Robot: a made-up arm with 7 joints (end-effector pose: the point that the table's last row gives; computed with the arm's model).
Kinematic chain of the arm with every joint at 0, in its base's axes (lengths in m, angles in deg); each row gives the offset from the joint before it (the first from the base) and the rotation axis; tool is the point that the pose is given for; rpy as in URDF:
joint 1: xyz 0 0 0.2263 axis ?
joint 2: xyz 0 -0.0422 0.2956 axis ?
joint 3: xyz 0 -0.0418 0.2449 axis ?
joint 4: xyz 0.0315 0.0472 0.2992 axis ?
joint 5: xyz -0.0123 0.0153 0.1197 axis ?
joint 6: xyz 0 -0.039 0.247 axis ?
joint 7: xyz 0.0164 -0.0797 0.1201 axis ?
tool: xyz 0 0 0 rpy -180 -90 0
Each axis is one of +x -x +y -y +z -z.
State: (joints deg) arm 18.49 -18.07 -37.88 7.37 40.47 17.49 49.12
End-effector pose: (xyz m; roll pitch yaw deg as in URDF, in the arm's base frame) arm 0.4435 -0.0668 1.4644 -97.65 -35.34 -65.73
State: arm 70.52 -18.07 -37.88 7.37 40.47 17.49 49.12
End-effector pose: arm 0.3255 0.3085 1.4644 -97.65 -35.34 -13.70
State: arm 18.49 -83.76 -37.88 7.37 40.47 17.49 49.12
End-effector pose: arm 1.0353 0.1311 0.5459 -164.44 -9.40 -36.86
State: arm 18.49 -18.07 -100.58 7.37 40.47 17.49 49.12
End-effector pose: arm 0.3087 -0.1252 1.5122 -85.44 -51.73 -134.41
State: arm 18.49 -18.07 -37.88 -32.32 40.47 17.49 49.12
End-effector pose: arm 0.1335 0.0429 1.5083 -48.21 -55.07 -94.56
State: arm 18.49 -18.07 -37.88 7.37 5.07 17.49 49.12
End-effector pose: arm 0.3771 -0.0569 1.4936 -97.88 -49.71 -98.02
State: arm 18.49 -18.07 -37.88 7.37 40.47 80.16 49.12
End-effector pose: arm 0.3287 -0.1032 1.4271 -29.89 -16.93 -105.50
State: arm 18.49 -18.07 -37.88 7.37 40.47 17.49 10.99
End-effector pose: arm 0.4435 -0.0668 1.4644 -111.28 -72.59 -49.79
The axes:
joint 1: +z
joint 2: -y
joint 3: +z
joint 4: +y
joint 5: +z
joint 6: -y
joint 7: +x

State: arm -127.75 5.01 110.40 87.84 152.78 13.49 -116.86
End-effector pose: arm 0.5053 0.0856 1.0006 4.73 -33.91 -139.54
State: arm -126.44 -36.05 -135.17 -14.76 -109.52 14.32 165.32
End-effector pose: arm -0.4693 -0.6038 1.1833 56.95 50.27 40.09
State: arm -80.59 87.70 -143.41 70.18 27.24 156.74 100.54
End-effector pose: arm -0.2946 0.6161 0.2852 -117.91 51.70 -30.25
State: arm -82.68 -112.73 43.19 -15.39 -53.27 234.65 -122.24
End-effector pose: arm -0.1110 -0.7675 0.2262 -43.88 -9.55 -23.98
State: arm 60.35 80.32 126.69 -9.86 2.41 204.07 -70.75
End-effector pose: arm -0.3507 -0.6957 0.6901 -25.43 61.95 -13.11
